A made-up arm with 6 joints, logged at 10 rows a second.
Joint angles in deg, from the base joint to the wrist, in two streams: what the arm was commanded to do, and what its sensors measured. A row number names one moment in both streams.
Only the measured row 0 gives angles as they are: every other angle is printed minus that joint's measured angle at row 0.
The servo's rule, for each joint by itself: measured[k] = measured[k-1] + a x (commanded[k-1-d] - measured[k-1]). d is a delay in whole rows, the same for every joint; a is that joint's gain. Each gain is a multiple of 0.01, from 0.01 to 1. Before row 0 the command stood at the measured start. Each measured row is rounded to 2 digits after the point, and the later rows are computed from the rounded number. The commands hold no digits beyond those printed.
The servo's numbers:
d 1
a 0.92 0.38 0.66 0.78 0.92 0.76
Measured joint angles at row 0:
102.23, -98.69, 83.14, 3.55, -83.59, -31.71
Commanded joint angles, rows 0 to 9:
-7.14, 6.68, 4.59, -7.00, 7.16, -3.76
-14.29, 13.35, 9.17, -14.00, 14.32, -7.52
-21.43, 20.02, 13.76, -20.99, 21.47, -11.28
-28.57, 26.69, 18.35, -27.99, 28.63, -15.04
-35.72, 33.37, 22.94, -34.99, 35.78, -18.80
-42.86, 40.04, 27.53, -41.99, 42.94, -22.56
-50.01, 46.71, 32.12, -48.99, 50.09, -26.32
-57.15, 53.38, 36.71, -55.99, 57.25, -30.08
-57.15, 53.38, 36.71, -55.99, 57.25, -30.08
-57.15, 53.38, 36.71, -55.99, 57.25, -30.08
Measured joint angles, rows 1 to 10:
0.00, 0.00, 0.00, 0.00, 0.00, 0.00
-6.57, 2.54, 3.03, -5.46, 6.59, -2.86
-13.67, 6.65, 7.08, -12.12, 13.70, -6.40
-20.81, 11.73, 11.49, -19.04, 20.85, -10.11
-27.95, 17.41, 16.02, -26.02, 28.01, -13.86
-35.10, 23.47, 20.59, -33.02, 35.16, -17.61
-42.24, 29.77, 25.17, -40.02, 42.32, -21.37
-49.39, 36.21, 29.76, -47.02, 49.47, -25.13
-56.53, 42.73, 34.35, -54.02, 56.63, -28.89
-57.10, 46.78, 35.91, -55.56, 57.20, -29.79

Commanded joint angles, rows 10 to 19:
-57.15, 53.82, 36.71, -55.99, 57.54, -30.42
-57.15, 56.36, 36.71, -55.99, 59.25, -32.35
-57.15, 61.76, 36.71, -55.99, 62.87, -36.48
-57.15, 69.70, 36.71, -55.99, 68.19, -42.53
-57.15, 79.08, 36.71, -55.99, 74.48, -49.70
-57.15, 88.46, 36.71, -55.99, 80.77, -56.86
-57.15, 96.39, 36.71, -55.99, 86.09, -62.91
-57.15, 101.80, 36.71, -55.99, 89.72, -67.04
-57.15, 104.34, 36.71, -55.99, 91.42, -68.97
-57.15, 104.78, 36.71, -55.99, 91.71, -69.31
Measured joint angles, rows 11 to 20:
-57.15, 49.29, 36.44, -55.90, 57.25, -30.01
-57.15, 51.01, 36.62, -55.97, 57.52, -30.32
-57.15, 53.04, 36.68, -55.99, 59.11, -31.86
-57.15, 56.35, 36.70, -55.99, 62.57, -35.37
-57.15, 61.42, 36.71, -55.99, 67.74, -40.81
-57.15, 68.13, 36.71, -55.99, 73.94, -47.57
-57.15, 75.86, 36.71, -55.99, 80.22, -54.63
-57.15, 83.66, 36.71, -55.99, 85.62, -60.92
-57.15, 90.55, 36.71, -55.99, 89.39, -65.57
-57.15, 95.79, 36.71, -55.99, 91.26, -68.15

